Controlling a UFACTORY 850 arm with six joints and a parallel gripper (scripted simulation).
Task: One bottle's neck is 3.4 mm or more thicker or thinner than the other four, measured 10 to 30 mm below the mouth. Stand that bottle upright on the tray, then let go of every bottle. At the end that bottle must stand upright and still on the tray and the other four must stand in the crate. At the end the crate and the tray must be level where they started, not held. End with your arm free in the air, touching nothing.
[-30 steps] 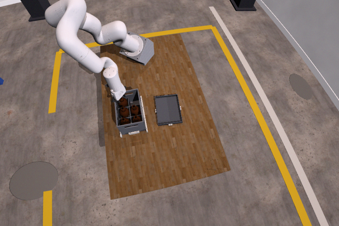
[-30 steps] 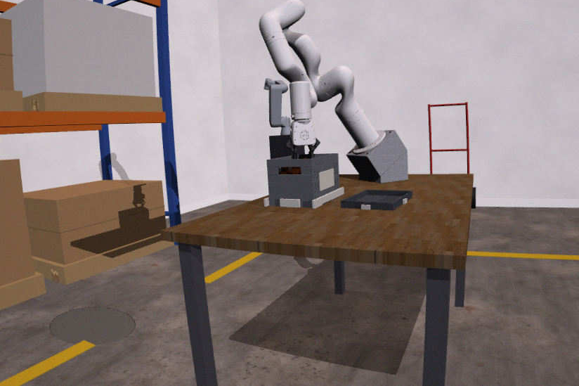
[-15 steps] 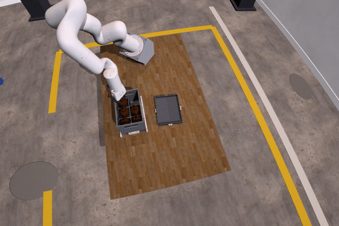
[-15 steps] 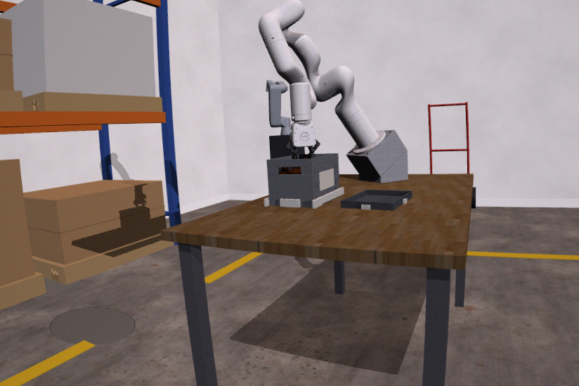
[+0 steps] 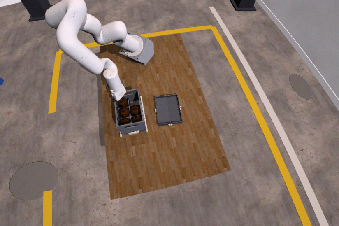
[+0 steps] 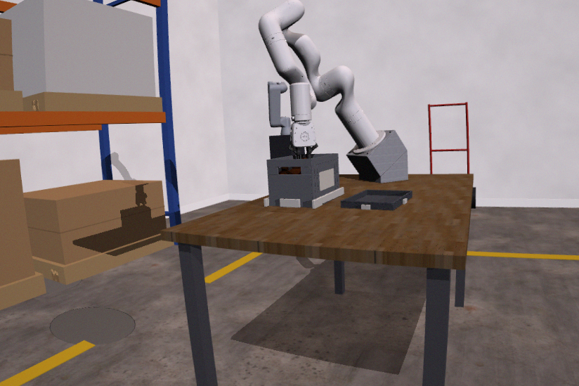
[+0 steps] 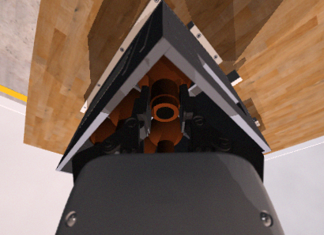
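Right now my hand is 17 cm short of the bottle, 7 cm above it and 2 cm to the right of it. The rest, counted from my hand: grey divided crate 8 cm ahead, 7 cm below, 5 cm to the left; grey tray 35 cm to the left, 15 cm below, 6 cm ahead.
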